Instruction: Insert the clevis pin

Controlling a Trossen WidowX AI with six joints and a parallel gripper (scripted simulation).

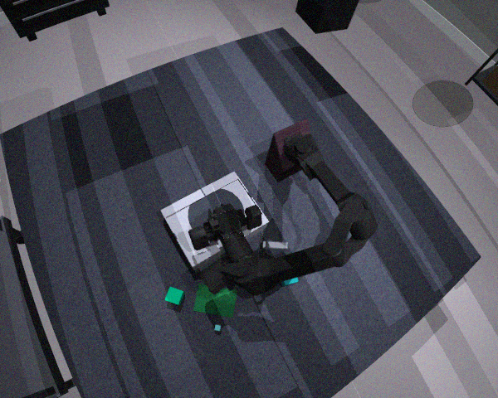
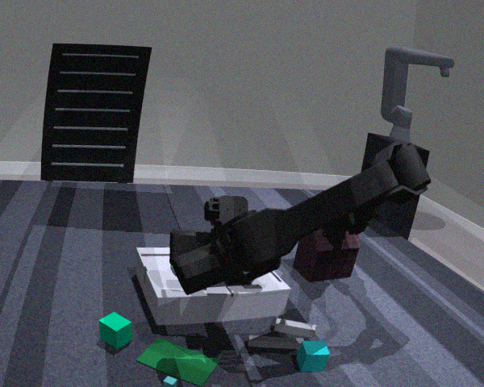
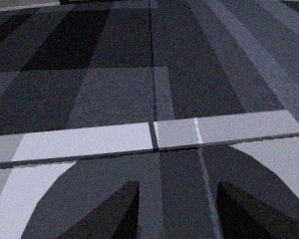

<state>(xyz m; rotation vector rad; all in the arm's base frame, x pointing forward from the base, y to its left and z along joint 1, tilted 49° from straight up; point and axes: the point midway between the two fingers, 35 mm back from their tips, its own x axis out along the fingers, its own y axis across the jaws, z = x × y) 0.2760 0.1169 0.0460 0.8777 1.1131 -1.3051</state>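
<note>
My gripper tip is 4 cm above the dark aluminium disc. Also, from my gripper tip: clevis pin: 6 cm below; flat green sheet: 9 cm ahead, 22 cm to the left, 9 cm below; rimmed steel tray: 1 cm ahead, 1 cm to the left, 5 cm below.
</note>
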